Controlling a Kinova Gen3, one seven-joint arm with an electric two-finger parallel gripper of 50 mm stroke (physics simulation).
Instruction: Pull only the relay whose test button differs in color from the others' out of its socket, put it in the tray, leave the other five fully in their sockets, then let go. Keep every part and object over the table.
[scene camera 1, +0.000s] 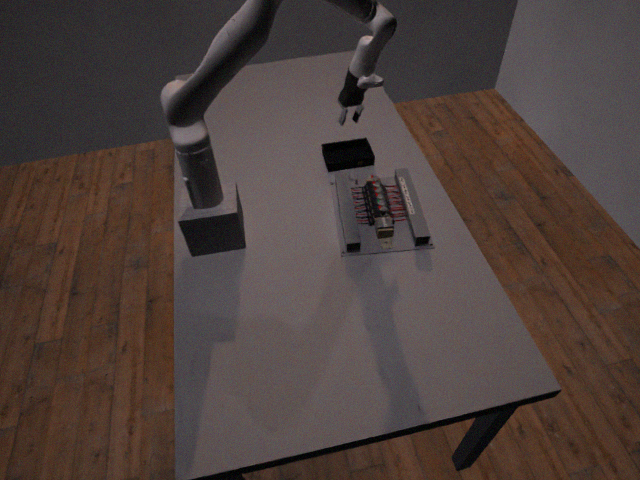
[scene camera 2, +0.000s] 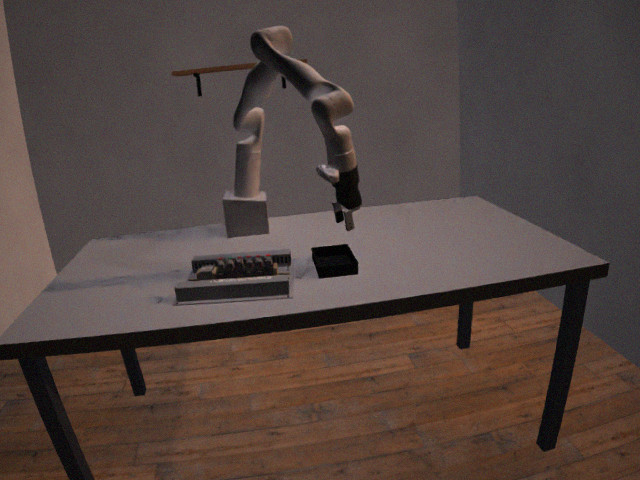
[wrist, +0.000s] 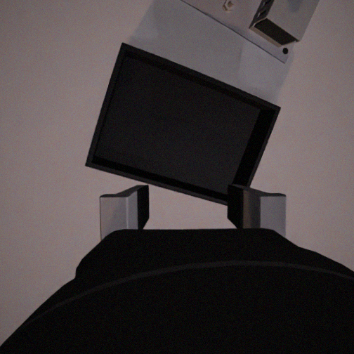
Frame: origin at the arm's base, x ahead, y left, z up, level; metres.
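Seen in the pictures: gripper, fingertip midpoint: (scene camera 1: 347, 122) (scene camera 2: 345, 225); arm's base, origin of the base link: (scene camera 1: 207, 199) (scene camera 2: 246, 195).
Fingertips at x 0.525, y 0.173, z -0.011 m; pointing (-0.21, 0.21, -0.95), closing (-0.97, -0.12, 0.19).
Observation:
Pixels of each thing's top centre, then the offset from my fingertips to it. "*": a spot on its surface instead.
- grey board, surface spot: (scene camera 1: 369, 243) * dx -0.135, dy -0.417, dz -0.121 m
- black open tray, middle of its top: (scene camera 2: 333, 254) (scene camera 1: 347, 150) dx -0.016, dy -0.035, dz -0.088 m
- pale block, middle of its top: (scene camera 1: 385, 226) dx -0.083, dy -0.412, dz -0.077 m
A row of relays (scene camera 1: 377, 198) (scene camera 2: 245, 266) stands in sockets on a grey board (scene camera 1: 369, 243) (wrist: 240, 21). Small red spots show on their tops, and scene camera 1 also shows green tints; the buttons are too small and dim to tell surely which one differs. The relays do not show in the wrist view. The black open tray (scene camera 1: 349, 164) (scene camera 2: 336, 270) (wrist: 201, 78) stands beside the board's end, and its floor looks bare in the wrist view. My gripper (scene camera 1: 348, 121) (scene camera 2: 344, 225) (wrist: 187, 201) is open and empty, above the table near the tray's side away from the board.
Two long grey wire ducts (scene camera 1: 346, 211) (scene camera 1: 413, 206) flank the relays, with red and dark wires between. A pale block (scene camera 1: 384, 227) stands at the row's end away from the tray. The arm's base box (scene camera 1: 211, 229) (scene camera 2: 246, 215) stands near the opposite table edge.

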